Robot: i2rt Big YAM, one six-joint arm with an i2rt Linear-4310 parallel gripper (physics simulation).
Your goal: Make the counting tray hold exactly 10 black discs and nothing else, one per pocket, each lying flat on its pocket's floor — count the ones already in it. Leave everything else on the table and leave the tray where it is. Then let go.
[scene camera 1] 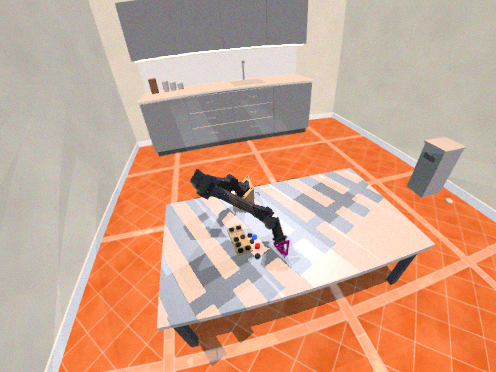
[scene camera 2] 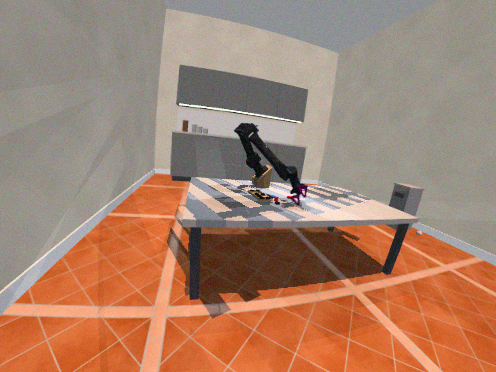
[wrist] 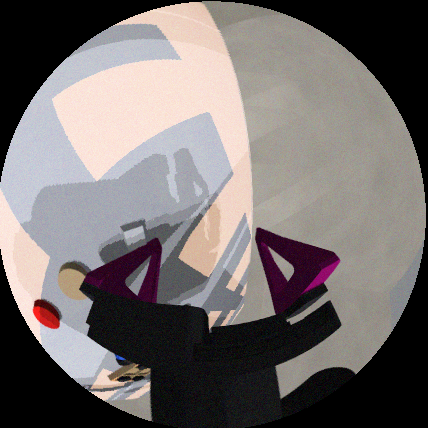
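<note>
The wooden counting tray (scene camera 1: 233, 234) (wrist: 118, 374) lies on the table with several black discs in its pockets; their exact number and whether each lies flat cannot be told. Loose black discs lie beside it, one (scene camera 1: 257, 256) nearer the table's front. A blue disc (scene camera 1: 254, 237) (wrist: 120, 358) and a red disc (scene camera 1: 257, 246) (scene camera 2: 276, 199) (wrist: 46, 315) also lie outside the tray. My gripper (scene camera 1: 282, 248) (scene camera 2: 300, 197) (wrist: 206, 238) is open and empty, over the table to the right of the tray and discs. In the wrist view the gripper body hides part of the tray.
A tan disc (wrist: 71, 281) lies on the table beside the red one, partly behind a finger. A small clear or grey block (wrist: 134, 233) lies beyond the left finger. A wooden block (scene camera 1: 248, 188) (scene camera 2: 263, 178) stands by the arm's base, behind the tray.
</note>
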